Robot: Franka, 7 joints.
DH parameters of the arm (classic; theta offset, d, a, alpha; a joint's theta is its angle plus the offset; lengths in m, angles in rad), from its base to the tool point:
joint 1: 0 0.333 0 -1.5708
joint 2: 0 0 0 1.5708
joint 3: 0 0.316 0.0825 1.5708
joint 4: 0 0 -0.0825 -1.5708
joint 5: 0 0.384 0 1.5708
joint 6: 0 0 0.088 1.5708
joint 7: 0 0.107 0 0
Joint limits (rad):
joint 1: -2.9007..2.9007
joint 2: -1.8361..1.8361
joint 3: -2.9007..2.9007
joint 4: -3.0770..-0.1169
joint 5: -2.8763..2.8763
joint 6: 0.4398..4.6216
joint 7: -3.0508..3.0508
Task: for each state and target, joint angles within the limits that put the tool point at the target. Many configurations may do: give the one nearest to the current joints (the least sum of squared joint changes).
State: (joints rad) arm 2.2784 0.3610 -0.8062 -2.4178 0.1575 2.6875 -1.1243
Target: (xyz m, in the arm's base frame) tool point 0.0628 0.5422 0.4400
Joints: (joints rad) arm 2.2573 -0.1014 -0.7795 -2.2852 0.1560 2.7332 -1.1243
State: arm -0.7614 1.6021 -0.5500 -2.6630 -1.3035 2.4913 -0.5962
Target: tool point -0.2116 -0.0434 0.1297
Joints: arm -0.5216 1.4093 -0.6405 -3.0186 -1.2931 2.3756 -0.5962
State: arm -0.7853 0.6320 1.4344 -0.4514 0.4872 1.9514 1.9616
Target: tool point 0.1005 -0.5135 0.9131
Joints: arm -1.6882 0.7753 1.4932 -0.1169 0.5452 1.3996 1.9616
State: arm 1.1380 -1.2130 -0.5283 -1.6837 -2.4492 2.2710 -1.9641
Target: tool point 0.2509 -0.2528 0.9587
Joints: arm 1.1818 -1.1443 -0.5419 -1.6354 -2.4516 2.2608 -1.9641
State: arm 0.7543 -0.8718 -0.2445 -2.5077 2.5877 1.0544 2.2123
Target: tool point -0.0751 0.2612 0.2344
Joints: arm 1.1863 -0.0675 0.2156 -3.0770 1.9303 1.2824 2.2123
